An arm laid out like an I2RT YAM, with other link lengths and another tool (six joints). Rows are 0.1 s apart.
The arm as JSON. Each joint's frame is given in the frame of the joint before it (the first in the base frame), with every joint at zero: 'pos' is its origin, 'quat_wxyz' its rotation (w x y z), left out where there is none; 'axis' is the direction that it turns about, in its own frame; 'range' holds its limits. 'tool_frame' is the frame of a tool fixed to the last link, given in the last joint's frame.
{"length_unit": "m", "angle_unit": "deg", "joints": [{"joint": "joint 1", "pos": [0.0, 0.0, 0.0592], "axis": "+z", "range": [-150.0, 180.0]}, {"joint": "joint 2", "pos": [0.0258, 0.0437, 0.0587], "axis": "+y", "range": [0.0, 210.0]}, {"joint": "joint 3", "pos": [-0.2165, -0.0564, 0.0], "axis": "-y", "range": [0.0, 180.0]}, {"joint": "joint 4", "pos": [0.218, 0.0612, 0.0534], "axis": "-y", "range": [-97.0, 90.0]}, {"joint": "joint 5", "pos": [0.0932, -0.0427, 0.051], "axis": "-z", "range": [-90.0, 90.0]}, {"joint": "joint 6", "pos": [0.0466, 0.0, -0.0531], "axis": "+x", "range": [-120.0, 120.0]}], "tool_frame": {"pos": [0.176, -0.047, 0.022], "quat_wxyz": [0.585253, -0.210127, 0.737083, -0.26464]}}
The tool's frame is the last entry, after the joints.
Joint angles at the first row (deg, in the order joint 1, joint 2, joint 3, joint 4, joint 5, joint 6):
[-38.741 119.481 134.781 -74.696 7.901 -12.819]
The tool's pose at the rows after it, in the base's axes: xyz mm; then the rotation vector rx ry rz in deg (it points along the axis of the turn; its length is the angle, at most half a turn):
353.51, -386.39, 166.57, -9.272, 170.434, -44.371
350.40, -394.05, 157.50, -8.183, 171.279, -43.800
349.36, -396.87, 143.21, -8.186, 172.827, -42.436
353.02, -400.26, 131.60, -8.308, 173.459, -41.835
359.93, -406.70, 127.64, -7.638, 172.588, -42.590
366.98, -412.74, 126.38, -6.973, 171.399, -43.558
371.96, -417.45, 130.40, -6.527, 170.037, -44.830
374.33, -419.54, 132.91, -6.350, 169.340, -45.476
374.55, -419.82, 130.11, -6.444, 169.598, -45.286
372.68, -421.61, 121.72, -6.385, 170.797, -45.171
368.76, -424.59, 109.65, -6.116, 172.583, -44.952
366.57, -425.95, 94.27, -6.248, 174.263, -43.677
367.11, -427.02, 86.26, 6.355, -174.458, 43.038
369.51, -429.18, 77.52, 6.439, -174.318, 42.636
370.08, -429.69, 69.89, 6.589, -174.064, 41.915
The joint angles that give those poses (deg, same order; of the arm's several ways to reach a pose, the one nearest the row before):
[-40.402 120.049 134.782 -72.818 7.836 -12.819]
[-41.298 121.317 134.780 -72.204 7.749 -12.819]
[-41.605 123.000 134.779 -72.094 7.748 -12.820]
[-41.605 124.683 134.780 -71.090 7.770 -12.775]
[-41.605 125.864 134.783 -68.971 7.792 -12.513]
[-41.582 126.737 134.781 -66.850 7.770 -12.272]
[-41.605 126.868 134.778 -65.252 7.771 -12.273]
[-41.605 126.869 134.781 -64.511 7.770 -12.295]
[-41.604 127.194 134.776 -64.443 7.792 -12.316]
[-41.627 128.180 134.781 -64.423 8.425 -12.339]
[-41.780 129.580 134.784 -64.447 9.322 -12.339]
[-41.976 131.261 134.779 -64.422 9.475 -12.338]
[-42.020 132.245 134.781 -64.052 9.475 -12.339]
[-42.020 133.471 134.785 -63.158 9.475 -12.339]
[-42.020 134.390 134.785 -62.829 9.475 -12.338]

